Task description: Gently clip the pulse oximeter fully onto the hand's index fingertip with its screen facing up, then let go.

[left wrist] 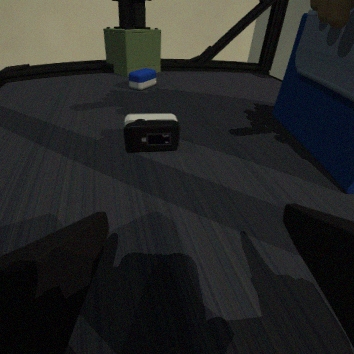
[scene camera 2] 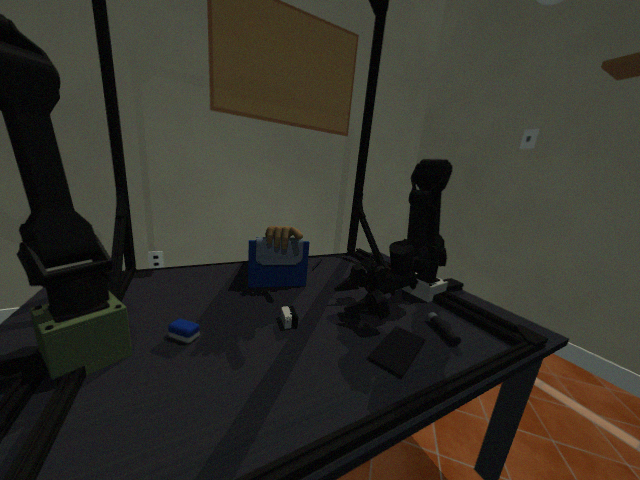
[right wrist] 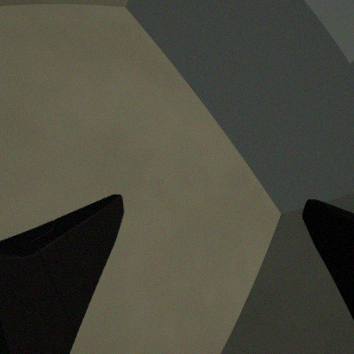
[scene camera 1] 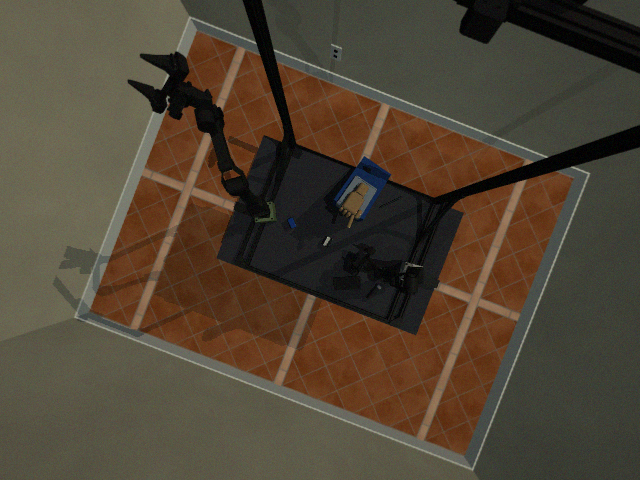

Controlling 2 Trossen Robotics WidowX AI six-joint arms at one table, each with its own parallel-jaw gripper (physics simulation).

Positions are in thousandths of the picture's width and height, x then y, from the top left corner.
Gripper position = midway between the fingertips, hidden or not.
Observation:
The right gripper (scene camera 1: 209,143) is open and holds nothing. Further things: the left gripper (scene camera 2: 530,624) and a blue wedge stand (scene camera 2: 405,574).
The left gripper shows as well in the left wrist view (left wrist: 555,612). The right gripper shows as well in the right wrist view (right wrist: 606,581). The blue wedge stand also shows in the left wrist view (left wrist: 871,312).

